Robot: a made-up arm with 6 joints.
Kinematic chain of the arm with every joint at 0, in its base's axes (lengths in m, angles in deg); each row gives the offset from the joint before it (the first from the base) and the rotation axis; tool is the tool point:
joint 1: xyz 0 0 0.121 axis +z
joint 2: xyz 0 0 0 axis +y
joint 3: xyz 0 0 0.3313 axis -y
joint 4: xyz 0 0 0 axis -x
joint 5: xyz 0.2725 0 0 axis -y
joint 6: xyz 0 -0.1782 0 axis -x
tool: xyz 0 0 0
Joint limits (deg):
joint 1: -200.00..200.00
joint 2: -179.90..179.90
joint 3: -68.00..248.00
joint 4: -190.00..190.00
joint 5: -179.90..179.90
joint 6: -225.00..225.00
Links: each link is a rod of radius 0.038 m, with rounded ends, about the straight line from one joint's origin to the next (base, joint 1, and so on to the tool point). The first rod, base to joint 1, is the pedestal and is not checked.
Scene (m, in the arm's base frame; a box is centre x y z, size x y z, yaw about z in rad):
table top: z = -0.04
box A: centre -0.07 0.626 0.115 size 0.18 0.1 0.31 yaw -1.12
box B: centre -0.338 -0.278 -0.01 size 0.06 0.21 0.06 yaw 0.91
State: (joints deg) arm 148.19 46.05 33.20 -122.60 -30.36 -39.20
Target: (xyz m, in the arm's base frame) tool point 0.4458 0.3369 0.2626
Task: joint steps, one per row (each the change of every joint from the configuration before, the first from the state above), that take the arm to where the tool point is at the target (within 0.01 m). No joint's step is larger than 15 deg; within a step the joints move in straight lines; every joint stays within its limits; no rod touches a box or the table.
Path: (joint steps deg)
1: -12.03 -6.91 3.09 4.24 -1.45 -2.65
2: -12.04 -6.90 3.10 4.25 -1.46 -2.64
3: -12.03 -6.91 3.09 4.24 -1.45 -2.65
4: -12.03 -6.91 3.10 4.24 -1.45 -2.64
5: -12.41 5.80 4.05 3.71 1.16 2.11
6: -12.41 5.80 4.06 3.71 1.16 2.12
7: -12.41 5.79 4.05 3.72 1.17 2.12
8: -12.41 5.80 4.06 3.71 1.16 2.11
9: -12.41 5.80 4.05 3.71 1.16 2.12

